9 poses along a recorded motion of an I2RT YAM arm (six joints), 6.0 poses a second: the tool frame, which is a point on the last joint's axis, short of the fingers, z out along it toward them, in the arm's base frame.
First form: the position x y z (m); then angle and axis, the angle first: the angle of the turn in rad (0 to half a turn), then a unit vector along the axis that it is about.
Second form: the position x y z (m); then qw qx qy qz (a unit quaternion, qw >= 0). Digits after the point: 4 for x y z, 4 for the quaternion.
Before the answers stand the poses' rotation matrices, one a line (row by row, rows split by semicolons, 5 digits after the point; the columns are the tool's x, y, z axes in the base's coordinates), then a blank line. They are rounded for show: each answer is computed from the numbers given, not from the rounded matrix.
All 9 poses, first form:
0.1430, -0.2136, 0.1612, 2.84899, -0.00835, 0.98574, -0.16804
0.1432, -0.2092, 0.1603, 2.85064, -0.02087, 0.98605, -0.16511
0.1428, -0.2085, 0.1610, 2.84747, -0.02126, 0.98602, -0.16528
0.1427, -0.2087, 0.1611, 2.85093, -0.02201, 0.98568, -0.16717
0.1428, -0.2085, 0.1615, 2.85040, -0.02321, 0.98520, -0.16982
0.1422, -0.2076, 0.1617, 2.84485, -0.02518, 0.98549, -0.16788
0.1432, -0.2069, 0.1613, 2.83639, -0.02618, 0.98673, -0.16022
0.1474, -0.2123, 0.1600, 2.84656, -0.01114, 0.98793, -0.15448
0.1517, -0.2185, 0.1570, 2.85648, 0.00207, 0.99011, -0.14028
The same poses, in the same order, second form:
-0.95736 0.03236 0.28708; -0.06458 0.94459 -0.32184; -0.28159 -0.32666 -0.90222
-0.95712 0.00707 0.28961; -0.08766 0.94577 -0.31279; -0.27612 -0.32476 -0.90459
-0.95617 0.00689 0.29272; -0.08894 0.94565 -0.31278; -0.27897 -0.32510 -0.90360
-0.95711 0.00543 0.28969; -0.09039 0.94433 -0.31633; -0.27528 -0.32895 -0.90333
-0.95685 0.00398 0.29056; -0.09353 0.94248 -0.32091; -0.27513 -0.33423 -0.90144
-0.95505 0.00054 0.29643; -0.09763 0.94362 -0.31629; -0.27989 -0.33102 -0.90116
-0.95245 -0.00233 0.30470; -0.09862 0.94851 -0.30102; -0.28830 -0.31675 -0.90363
-0.95655 0.02338 0.29063; -0.06645 0.95306 -0.29540; -0.28389 -0.30188 -0.91010
-0.95962 0.04347 0.27791; -0.03544 0.96143 -0.27276; -0.27905 -0.27160 -0.92107

0.1430, -0.2136, 0.1612, 0.1458, -0.0083, 0.9752, -0.1662
0.1432, -0.2092, 0.1603, 0.1450, -0.0206, 0.9756, -0.1634
0.1428, -0.2085, 0.1610, 0.1465, -0.0210, 0.9754, -0.1635
0.1427, -0.2087, 0.1611, 0.1448, -0.0218, 0.9753, -0.1654
0.1428, -0.2085, 0.1615, 0.1451, -0.0230, 0.9748, -0.1680
0.1422, -0.2076, 0.1617, 0.1478, -0.0249, 0.9747, -0.1660
0.1432, -0.2069, 0.1613, 0.1520, -0.0259, 0.9753, -0.1584
0.1474, -0.2123, 0.1600, 0.1470, -0.0110, 0.9772, -0.1528
0.1517, -0.2185, 0.1570, 0.1421, 0.0020, 0.9801, -0.1389

